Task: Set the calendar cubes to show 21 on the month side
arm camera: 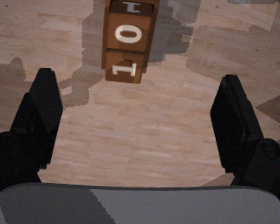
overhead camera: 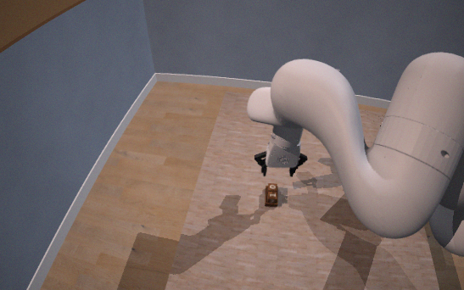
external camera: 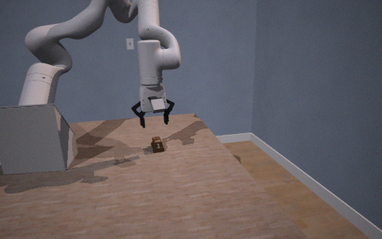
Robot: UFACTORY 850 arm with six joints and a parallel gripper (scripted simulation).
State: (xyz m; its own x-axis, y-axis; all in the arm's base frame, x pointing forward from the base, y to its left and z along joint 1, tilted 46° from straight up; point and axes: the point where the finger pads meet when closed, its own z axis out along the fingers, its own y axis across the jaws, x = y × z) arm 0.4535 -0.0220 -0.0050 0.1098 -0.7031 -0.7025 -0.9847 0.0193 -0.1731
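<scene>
Right now my hand is 100 mm above the brown wooden date cube, 10 mm to the right of it and 10 mm short of it. From my hand the other things lie so: brown tray 110 mm below, 20 mm to the left, 10 mm ahead.
</scene>
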